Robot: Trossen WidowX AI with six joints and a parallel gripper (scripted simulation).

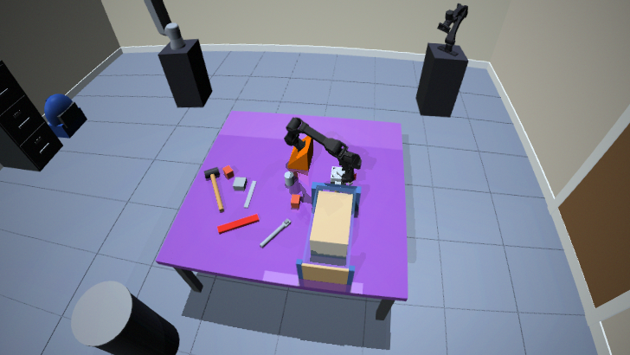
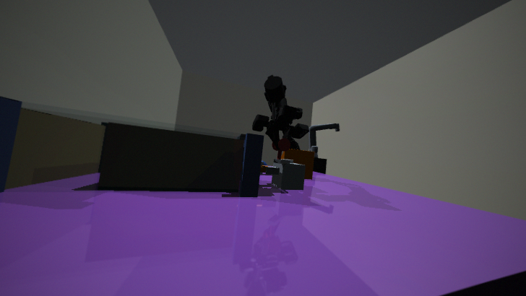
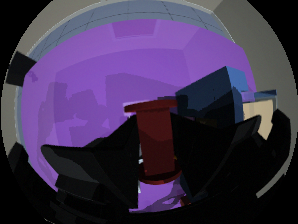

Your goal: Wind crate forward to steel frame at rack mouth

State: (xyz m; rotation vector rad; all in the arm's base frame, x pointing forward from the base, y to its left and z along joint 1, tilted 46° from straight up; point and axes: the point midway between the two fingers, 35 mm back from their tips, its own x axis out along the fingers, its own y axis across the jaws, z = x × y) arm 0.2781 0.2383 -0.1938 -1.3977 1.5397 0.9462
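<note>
The red knob lies 2 cm to the right of my gripper tip. The rest, counted from my gripper tip: grey bar: 60 cm to the right, 13 cm below, 4 cm ahead; then grey winch: 10 cm below, 9 cm to the right, 9 cm behind; then winch handle: 4 cm to the right, 3 cm below, 3 cm behind.
</note>
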